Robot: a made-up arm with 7 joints.
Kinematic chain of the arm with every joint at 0, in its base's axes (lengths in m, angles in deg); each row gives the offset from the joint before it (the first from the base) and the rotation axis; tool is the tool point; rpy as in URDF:
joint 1: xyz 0 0 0.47 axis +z
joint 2: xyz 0 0 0 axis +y
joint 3: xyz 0 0 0.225 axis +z
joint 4: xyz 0.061 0 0 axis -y
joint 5: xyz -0.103 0 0.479 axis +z
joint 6: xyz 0 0 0 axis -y
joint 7: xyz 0.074 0 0 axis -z
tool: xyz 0 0 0 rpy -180 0 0
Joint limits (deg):
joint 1: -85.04..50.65
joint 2: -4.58..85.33
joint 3: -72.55..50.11
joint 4: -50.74..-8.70
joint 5: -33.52..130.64
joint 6: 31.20..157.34
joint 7: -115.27..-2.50
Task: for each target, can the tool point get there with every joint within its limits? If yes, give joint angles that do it. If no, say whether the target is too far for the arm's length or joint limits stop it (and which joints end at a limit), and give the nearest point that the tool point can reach.
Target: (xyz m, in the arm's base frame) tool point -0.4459 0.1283 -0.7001
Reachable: no: too far | nearest point -0.0998 -0.6254 0.1103 | short by 1.160 m
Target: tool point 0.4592 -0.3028 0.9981
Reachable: yes | joints -60.62 17.32 40.66 -45.01 -14.81 54.57 -63.51
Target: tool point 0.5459 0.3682 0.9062
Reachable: yes | joints 22.59 31.51 21.81 -44.23 -2.20 113.43 -86.42
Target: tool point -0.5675 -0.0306 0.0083
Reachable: no: joint limits stop it (at a limit: joint 1, joint 2, joint 4, joint 6) | nearest point -0.2861 -0.6306 0.2442 | short by 0.703 m
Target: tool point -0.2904 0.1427 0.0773
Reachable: no: joint limits stop it (at a limit: joint 1, joint 2, joint 4, joint 6) | nearest point 0.1724 0.6458 0.1807 | short by 0.691 m
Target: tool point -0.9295 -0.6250 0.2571
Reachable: no: too far | nearest point -0.3673 -0.6407 0.3926 | short by 0.579 m
